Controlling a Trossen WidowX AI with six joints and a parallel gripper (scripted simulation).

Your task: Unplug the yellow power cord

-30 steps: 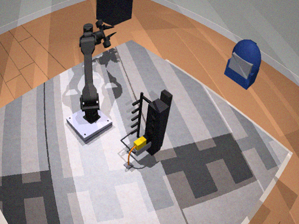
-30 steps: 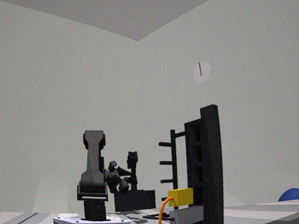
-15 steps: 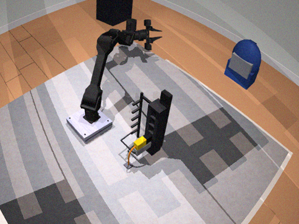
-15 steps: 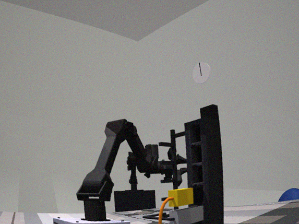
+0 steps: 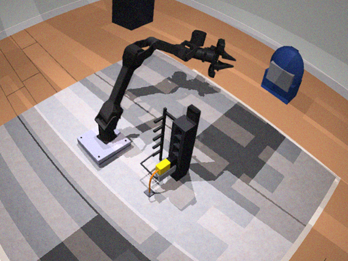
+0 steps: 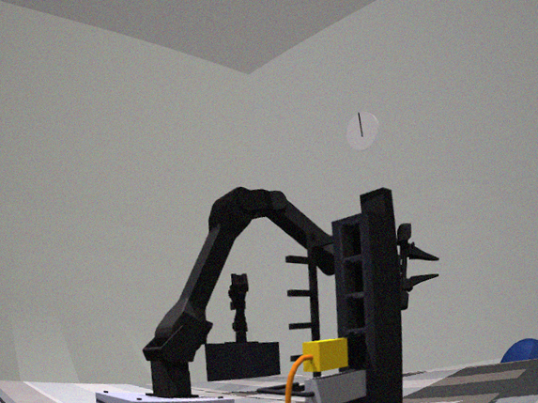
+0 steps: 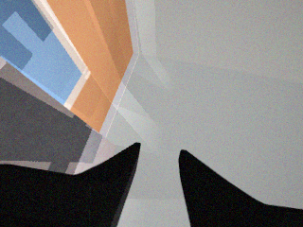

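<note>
My gripper tip is now 80 mm short of the yellow plug, 530 mm to the left of it and 130 mm above it. Round my gripper tip: black peg rack 460 mm to the right, 110 mm below.
</note>
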